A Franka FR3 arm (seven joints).
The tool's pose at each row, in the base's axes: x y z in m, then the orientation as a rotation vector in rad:
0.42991 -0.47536 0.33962 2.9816 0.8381 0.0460
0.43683 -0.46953 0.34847 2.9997 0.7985 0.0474
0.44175 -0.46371 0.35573 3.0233 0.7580 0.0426
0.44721 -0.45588 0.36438 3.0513 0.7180 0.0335
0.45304 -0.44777 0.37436 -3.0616 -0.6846 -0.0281
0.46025 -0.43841 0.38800 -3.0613 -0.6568 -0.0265
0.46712 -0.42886 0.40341 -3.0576 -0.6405 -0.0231
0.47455 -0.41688 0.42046 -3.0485 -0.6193 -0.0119
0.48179 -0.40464 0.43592 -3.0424 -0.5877 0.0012
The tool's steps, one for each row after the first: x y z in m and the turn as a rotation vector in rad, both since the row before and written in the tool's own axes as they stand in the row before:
0.00909 -0.00093 -0.00876 0.0063 0.0020 0.0278
0.00731 -0.00229 -0.00722 0.0127 -0.0005 0.0291
0.00869 -0.00407 -0.00860 0.0183 -0.0019 0.0293
0.00903 -0.00455 -0.00986 0.0113 -0.0010 0.0223
0.01076 -0.00540 -0.01344 0.0062 0.0004 0.0173
0.01047 -0.00599 -0.01518 0.0072 -0.0006 0.0098
0.01192 -0.00823 -0.01672 0.0143 -0.0042 0.0123
0.01165 -0.00888 -0.01505 0.0135 -0.0056 0.0194

